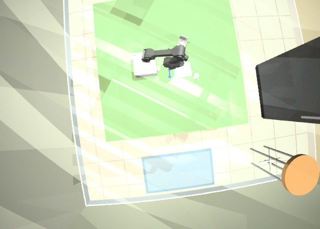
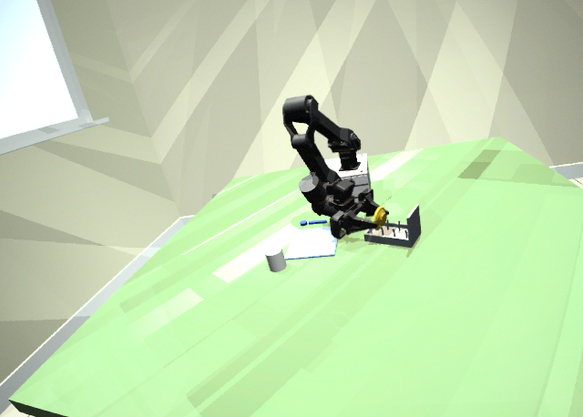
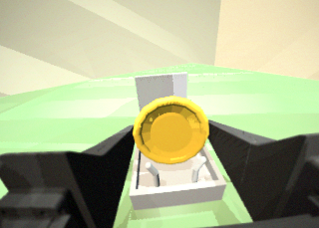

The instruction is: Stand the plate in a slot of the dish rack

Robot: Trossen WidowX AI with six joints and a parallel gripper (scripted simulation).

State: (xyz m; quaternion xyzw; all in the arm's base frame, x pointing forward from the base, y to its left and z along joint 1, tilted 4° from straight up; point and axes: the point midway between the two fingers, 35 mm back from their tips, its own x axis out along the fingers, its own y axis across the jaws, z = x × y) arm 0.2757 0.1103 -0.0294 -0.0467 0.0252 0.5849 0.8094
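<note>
Now: gripper tip 10 mm to the left of the yellow plate. Also, from my gripper tip: dish rack: 30 mm below, 20 mm to the left, 10 mm ahead; then pale blue mat: 190 mm to the right, 50 mm below, 30 mm ahead.
</note>
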